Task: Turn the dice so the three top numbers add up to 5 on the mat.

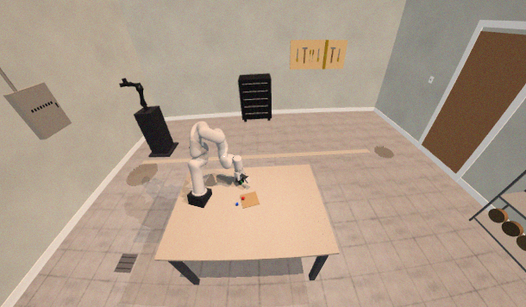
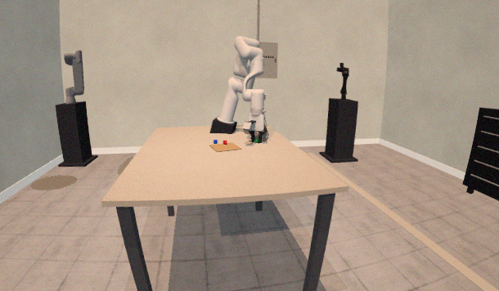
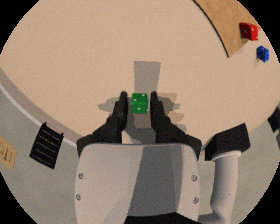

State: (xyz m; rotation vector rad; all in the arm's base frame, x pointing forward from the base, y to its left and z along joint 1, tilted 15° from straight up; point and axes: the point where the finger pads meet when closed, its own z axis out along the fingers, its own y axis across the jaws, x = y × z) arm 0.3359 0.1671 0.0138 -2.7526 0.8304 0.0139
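My hand is 10 mm above the green die. The rest, counted from my hand: red die 40 mm ahead, 190 mm to the right, 10 mm below; then blue die 10 mm behind, 240 mm to the right, 10 mm below; then brown mat 90 mm ahead, 190 mm to the right, 20 mm below.
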